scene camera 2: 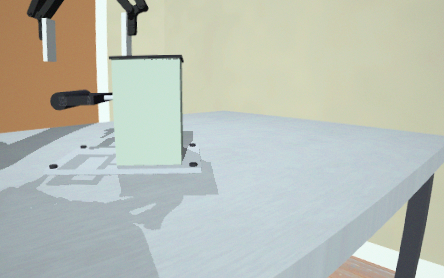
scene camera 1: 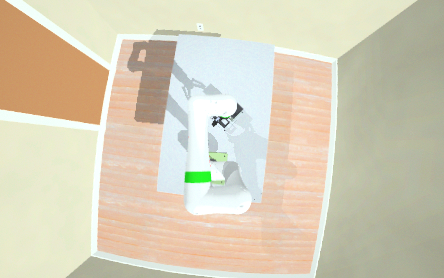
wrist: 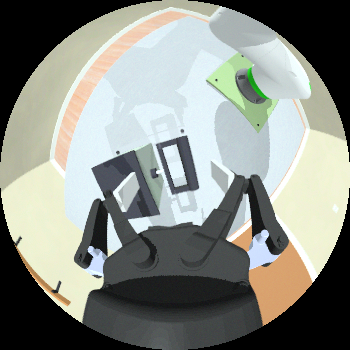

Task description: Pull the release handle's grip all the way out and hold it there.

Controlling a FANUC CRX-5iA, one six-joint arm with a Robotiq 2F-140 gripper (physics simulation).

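The release handle's box (scene camera 1: 240, 109) (scene camera 2: 147, 112) (wrist: 117, 172) is pale green with a dark lid. Its black grip (scene camera 2: 72, 99) (wrist: 191, 165), a rectangular loop, stands out from one side on a short light rod (scene camera 2: 108, 97) (wrist: 159, 172), with a small gap between grip and box. My gripper (scene camera 2: 87, 39) (wrist: 172, 173) is open and empty, with its pale fingertips above grip height in scene camera 2. In the wrist view one fingertip overlaps the lid and the other lies past the grip's outer side. In scene camera 1 the arm partly covers the box and gripper, and the small dark parts are hard to separate.
The box stands on a pale bolted base plate (scene camera 2: 95, 171) on the grey table (scene camera 1: 225, 60) (scene camera 2: 300, 175). The arm's own base sits on a green plate (scene camera 1: 219, 156) (wrist: 223, 81). The white arm (scene camera 1: 198, 140) reaches over the table. Walls stand around.
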